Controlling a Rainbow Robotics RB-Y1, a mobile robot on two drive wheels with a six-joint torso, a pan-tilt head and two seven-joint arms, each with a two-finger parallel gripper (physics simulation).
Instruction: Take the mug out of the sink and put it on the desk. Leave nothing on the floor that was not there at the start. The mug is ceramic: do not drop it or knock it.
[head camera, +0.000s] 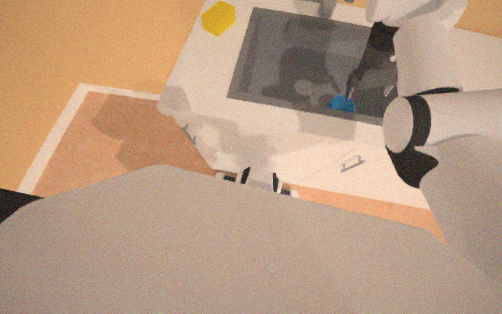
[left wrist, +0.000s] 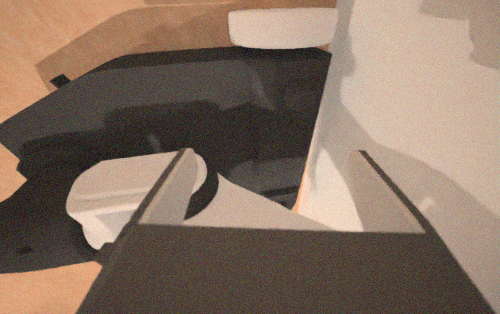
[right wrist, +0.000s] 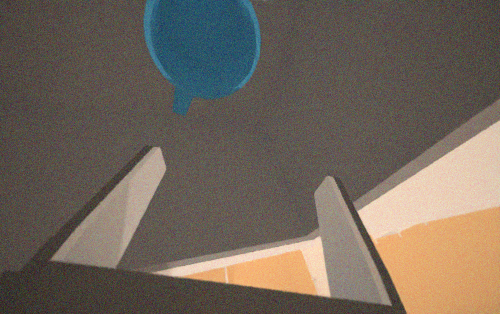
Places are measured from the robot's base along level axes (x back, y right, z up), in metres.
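Pixels of known places: left gripper, fingertip midpoint: (left wrist: 269, 159); right gripper, fingertip midpoint: (head camera: 366, 95) (right wrist: 243, 171).
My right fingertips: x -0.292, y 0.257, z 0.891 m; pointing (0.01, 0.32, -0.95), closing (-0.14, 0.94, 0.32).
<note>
Behind a point stands the place of what it marks.
The blue mug (head camera: 342, 104) @(x -0.365, y 0.256, z 0.749 m) (right wrist: 202, 40) @(x -0.314, y 0.238, z 0.718 m) is in the grey sink (head camera: 241, 70) (right wrist: 400, 75) @(x -0.362, y 0.343, z 0.871 m), near its front wall in the head view. The right wrist view looks into its round opening, and its small handle points toward my gripper; the mug's far edge is cut off. My right gripper (head camera: 370, 92) @(x -0.292, y 0.257, z 0.891 m) (right wrist: 243, 171) @(x -0.292, y 0.257, z 0.891 m) is open and empty, reaching down into the sink beside the mug. The mug lies beyond the fingertips, not between them. My left gripper (left wrist: 269, 159) @(x 0.103, y -0.217, z 0.419 m) is open and empty, low beside the white cabinet front.
A yellow block (head camera: 218, 18) @(x -0.411, y -0.249, z 0.955 m) stands on the white counter (head camera: 200, 65) @(x -0.253, y -0.264, z 0.910 m) left of the sink. Part of the tap (head camera: 327, 7) @(x -0.591, y 0.089, z 0.947 m) shows behind the sink. A drawer handle (head camera: 352, 163) sticks out from the cabinet front. My dark base (left wrist: 200, 82) @(x 0.164, y -0.194, z 0.169 m) is beside the left gripper.
</note>
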